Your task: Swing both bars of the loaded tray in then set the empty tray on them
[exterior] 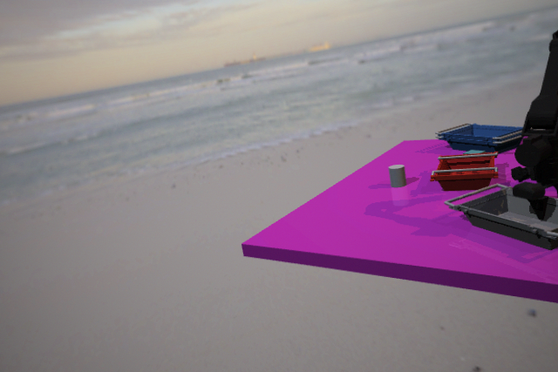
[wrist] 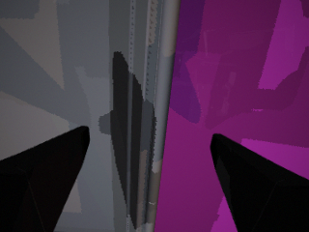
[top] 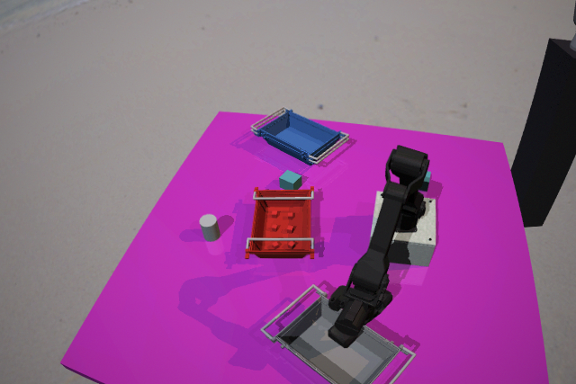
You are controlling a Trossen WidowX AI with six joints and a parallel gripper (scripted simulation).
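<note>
My gripper tip is 60 mm short of the grey tray, 60 mm to the right of it and 30 mm below it. Also, from my gripper tip: grey cylinder 440 mm ahead, 350 mm to the right, 20 mm above.
</note>
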